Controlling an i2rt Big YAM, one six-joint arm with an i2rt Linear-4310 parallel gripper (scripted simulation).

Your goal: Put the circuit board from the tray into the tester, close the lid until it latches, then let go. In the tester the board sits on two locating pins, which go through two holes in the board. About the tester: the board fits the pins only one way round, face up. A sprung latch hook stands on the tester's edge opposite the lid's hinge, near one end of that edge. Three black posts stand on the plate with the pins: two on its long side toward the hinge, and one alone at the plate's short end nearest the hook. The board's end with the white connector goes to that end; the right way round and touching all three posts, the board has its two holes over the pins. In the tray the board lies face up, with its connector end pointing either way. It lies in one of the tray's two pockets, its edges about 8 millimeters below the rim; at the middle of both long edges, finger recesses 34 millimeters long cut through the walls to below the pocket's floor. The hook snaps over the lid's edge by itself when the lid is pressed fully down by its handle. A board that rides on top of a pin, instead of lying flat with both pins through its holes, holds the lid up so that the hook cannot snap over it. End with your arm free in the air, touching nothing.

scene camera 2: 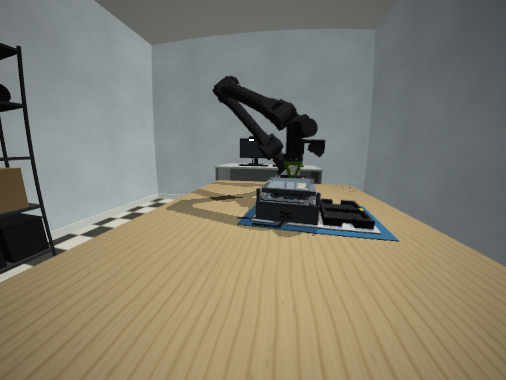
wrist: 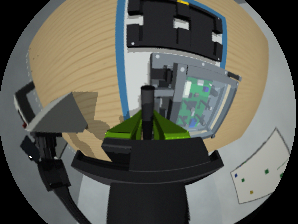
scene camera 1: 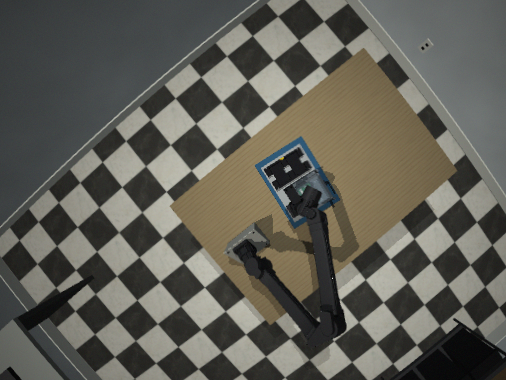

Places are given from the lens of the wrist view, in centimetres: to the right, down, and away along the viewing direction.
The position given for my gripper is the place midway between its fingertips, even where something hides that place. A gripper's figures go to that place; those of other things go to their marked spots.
my gripper (wrist: 147,113): 0, 0, 13
clear lid (wrist: 200,99): 7, -2, 10
